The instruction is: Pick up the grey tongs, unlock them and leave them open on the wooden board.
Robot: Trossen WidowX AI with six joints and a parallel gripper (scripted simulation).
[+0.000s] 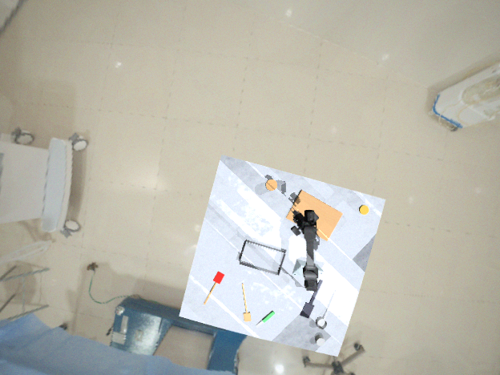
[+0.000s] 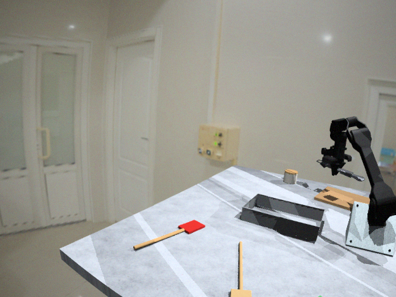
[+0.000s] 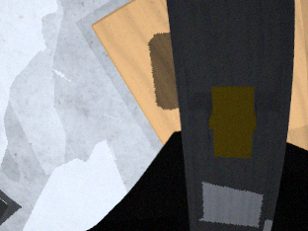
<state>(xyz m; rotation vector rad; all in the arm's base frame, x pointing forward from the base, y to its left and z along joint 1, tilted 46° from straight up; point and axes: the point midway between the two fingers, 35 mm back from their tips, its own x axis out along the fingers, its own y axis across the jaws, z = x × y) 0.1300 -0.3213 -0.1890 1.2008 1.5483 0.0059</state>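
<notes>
The yellow lock piece is 40 mm above my gripper tip, 20 mm ahead of it and 10 mm to the right of it. From my gripper tip the other things lie so: cork-lidded jar 230 mm ahead, 210 mm to the right, 100 mm below; then wooden board 130 mm below, 130 mm behind, 30 mm to the right; then grey roasting tin 330 mm to the left, 210 mm ahead, 110 mm below.
</notes>
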